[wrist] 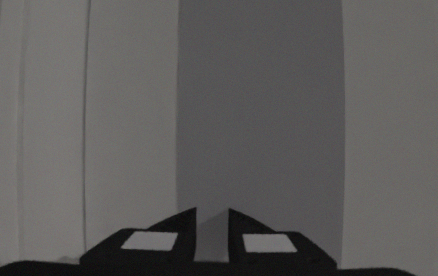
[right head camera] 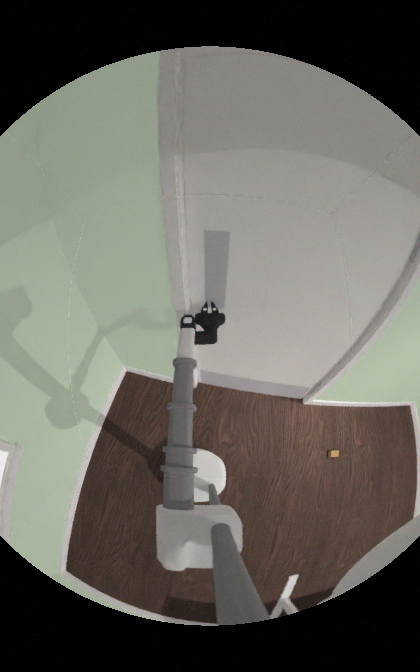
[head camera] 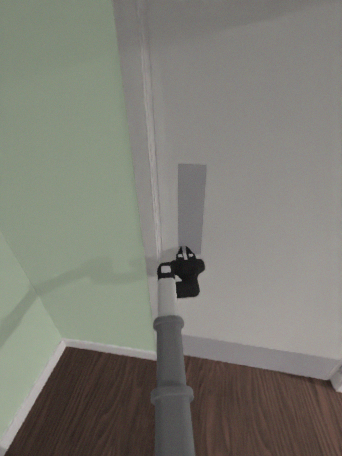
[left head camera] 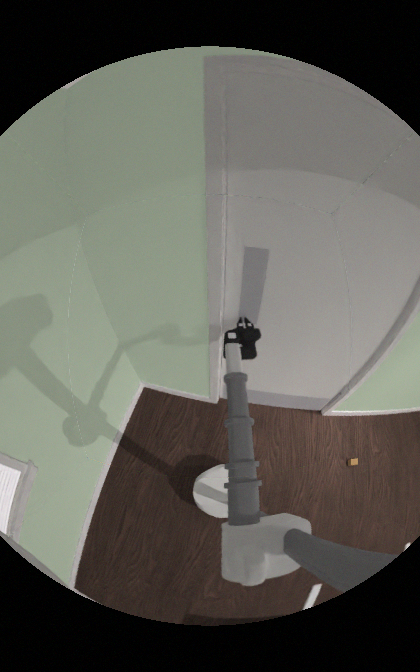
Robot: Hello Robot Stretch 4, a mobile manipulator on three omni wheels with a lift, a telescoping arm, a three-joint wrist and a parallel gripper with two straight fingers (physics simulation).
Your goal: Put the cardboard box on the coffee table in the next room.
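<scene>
My gripper (head camera: 184, 248) (left head camera: 244, 320) (right head camera: 210, 304) (wrist: 212, 227) is partly open, with a narrow empty gap between its fingertips. It points at the grey door (head camera: 260, 200) (left head camera: 300, 300) (right head camera: 270, 275) (wrist: 390, 125), at the lower end of a darker upright plate (head camera: 192, 205) (left head camera: 255, 280) (right head camera: 216, 265) (wrist: 260, 125). Whether the tips touch the plate is not clear. A small orange-brown block (left head camera: 353, 462) (right head camera: 333, 453) lies on the floor at the right in both side head views; it is too small to tell if it is the cardboard box. The coffee table does not show.
A green wall (head camera: 75, 200) (left head camera: 150, 275) (right head camera: 125, 260) stands close left of the door, with a pale door frame between them. Another green wall (right head camera: 370, 370) is right of the door. Dark wooden floor (left head camera: 300, 450) (right head camera: 280, 450) lies below the extended arm. White bars (right head camera: 286, 595) show at the lower right.
</scene>
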